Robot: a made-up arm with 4 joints.
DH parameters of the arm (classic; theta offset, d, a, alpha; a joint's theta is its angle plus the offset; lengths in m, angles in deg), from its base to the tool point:
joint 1: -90 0.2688 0.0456 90
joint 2: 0 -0.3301 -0.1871 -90
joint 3: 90 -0.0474 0.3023 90
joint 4: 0 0.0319 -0.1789 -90
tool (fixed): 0 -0.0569 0 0
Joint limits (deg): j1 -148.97..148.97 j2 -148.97..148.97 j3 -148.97..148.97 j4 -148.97..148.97
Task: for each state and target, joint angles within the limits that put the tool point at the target. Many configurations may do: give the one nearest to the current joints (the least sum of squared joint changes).
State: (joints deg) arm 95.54 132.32 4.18 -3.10
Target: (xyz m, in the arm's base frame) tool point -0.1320 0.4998 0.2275
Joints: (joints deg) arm 132.41 133.56 3.81 2.53
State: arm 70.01 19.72 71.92 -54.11
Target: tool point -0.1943 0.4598 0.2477
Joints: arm 77.28 15.99 73.39 -57.29
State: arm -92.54 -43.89 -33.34 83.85
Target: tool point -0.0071 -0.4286 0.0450
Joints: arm -99.21 -44.90 -64.30 66.56
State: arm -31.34 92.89 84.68 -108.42
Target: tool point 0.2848 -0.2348 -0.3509
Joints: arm -33.07 98.33 89.36 -148.79
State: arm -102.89 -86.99 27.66 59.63
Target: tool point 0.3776 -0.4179 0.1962
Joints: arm -66.74 -46.19 -13.62 45.18
